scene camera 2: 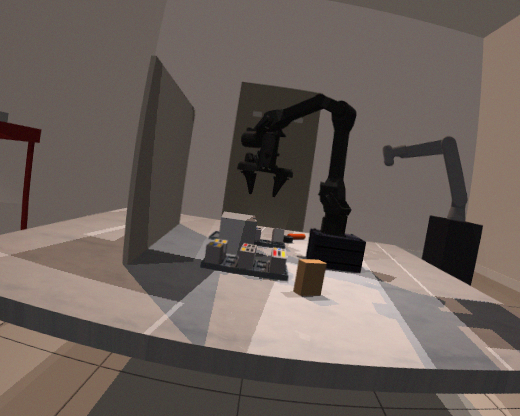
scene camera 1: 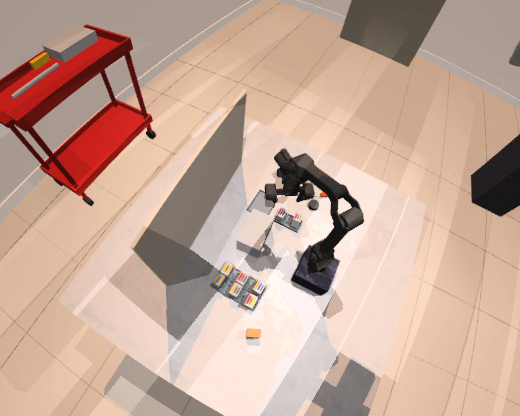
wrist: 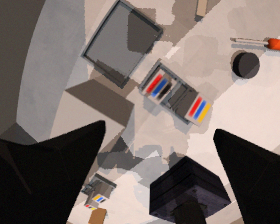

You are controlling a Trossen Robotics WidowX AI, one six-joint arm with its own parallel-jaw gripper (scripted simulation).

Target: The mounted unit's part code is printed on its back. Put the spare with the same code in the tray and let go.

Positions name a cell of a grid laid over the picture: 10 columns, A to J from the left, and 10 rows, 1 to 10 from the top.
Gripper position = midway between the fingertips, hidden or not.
My gripper (scene camera 2: F5) is open, with nothing in its grasp. Further things: an orange-brown block (scene camera 2: F7), a mounted unit (scene camera 1: E6), a tall grey panel (scene camera 2: D4) and a dark rack (wrist: G5).
My gripper shows as well in scene camera 1 (scene camera 1: F5) and in the wrist view (wrist: F6). The mounted unit shows as well in the wrist view (wrist: D5). The tall grey panel shows as well in scene camera 1 (scene camera 1: D6).
